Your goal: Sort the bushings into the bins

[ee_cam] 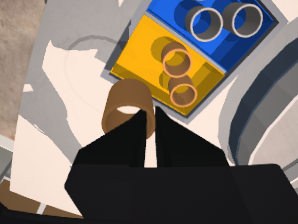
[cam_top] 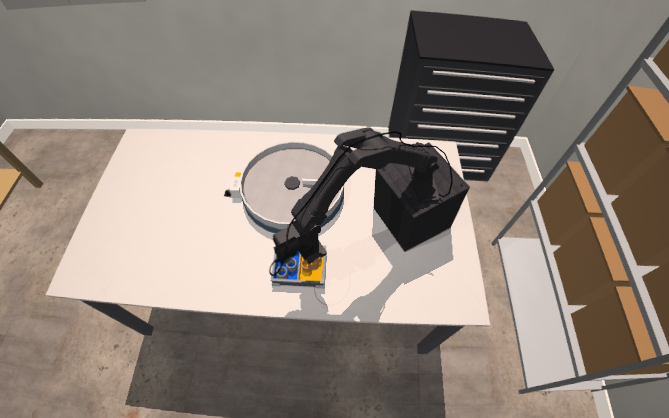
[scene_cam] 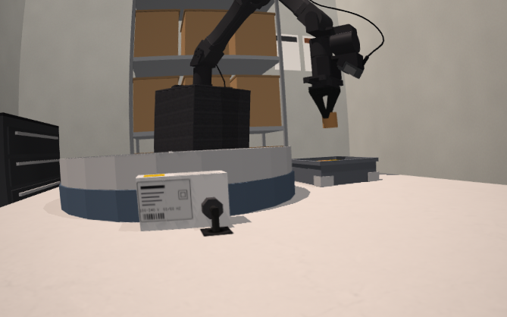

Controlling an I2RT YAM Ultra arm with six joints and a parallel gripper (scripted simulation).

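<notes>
Right now my hand is 140 mm above the yellow bin and 30 mm to the left of it. Also, from my hand: blue bin (140 mm below, 90 mm ahead, 40 mm to the right); then round grey turntable (390 mm to the right, 100 mm below, 60 mm ahead).
</notes>
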